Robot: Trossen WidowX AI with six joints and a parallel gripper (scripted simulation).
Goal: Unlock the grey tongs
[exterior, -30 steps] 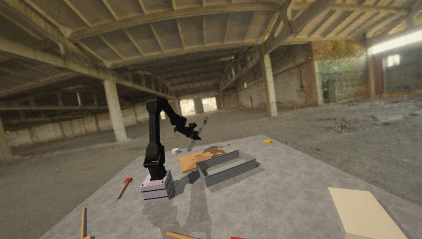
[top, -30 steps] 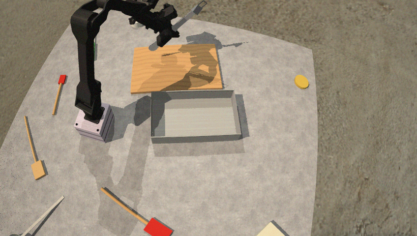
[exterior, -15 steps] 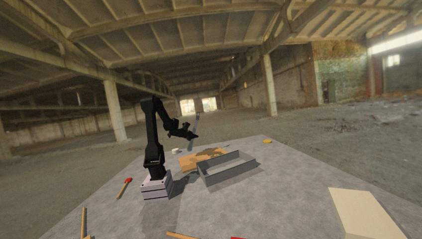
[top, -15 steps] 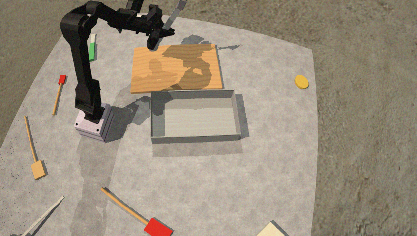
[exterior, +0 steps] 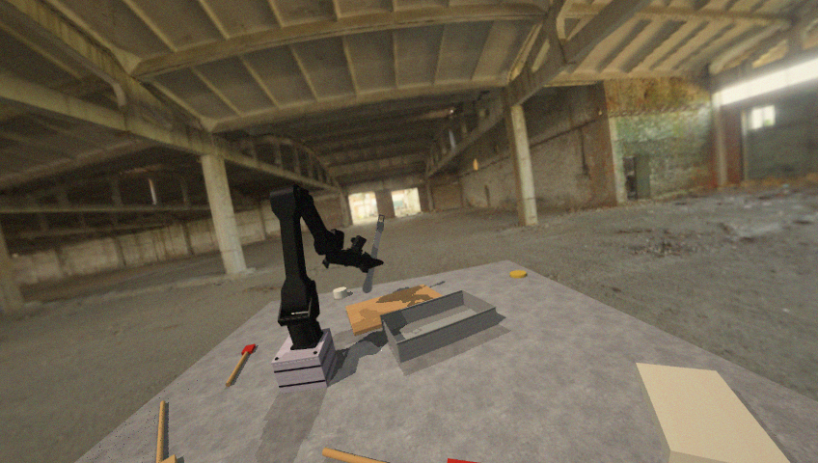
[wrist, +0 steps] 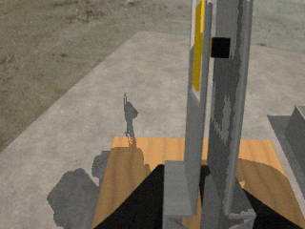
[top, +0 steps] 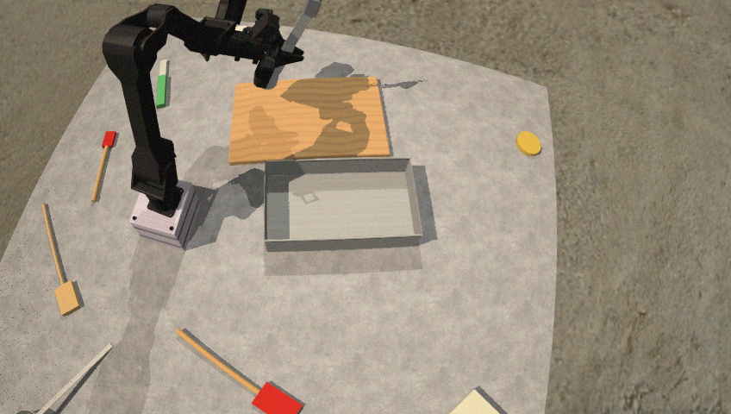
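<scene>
My gripper tip is 2 cm short of the wooden board, 3 cm to the left of it and 17 cm above it. Round my gripper tip: white puck 26 cm behind, 18 cm to the left, 16 cm below; yellow lock piece 2 cm behind, 1 cm to the right, 6 cm above; grey roasting tin 17 cm ahead, 23 cm to the right, 15 cm below.
</scene>
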